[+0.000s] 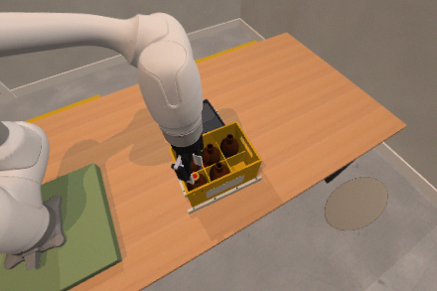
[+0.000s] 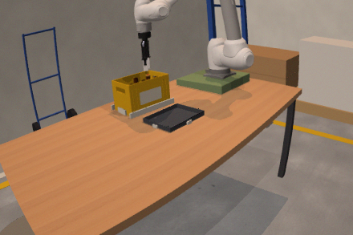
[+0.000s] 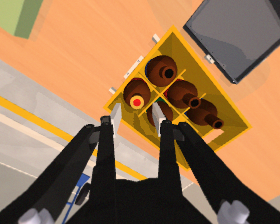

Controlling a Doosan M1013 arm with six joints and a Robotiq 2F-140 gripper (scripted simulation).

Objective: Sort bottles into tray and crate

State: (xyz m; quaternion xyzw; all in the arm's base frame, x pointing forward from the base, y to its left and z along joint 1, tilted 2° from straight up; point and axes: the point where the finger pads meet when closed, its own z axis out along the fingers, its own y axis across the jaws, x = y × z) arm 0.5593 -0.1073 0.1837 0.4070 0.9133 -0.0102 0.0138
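The bottle lies 14 cm below my hand. The rest, counted from my hand: crate (14 cm below, 9 cm ahead, 4 cm to the left); then tray (32 cm to the left, 21 cm below, 10 cm ahead).
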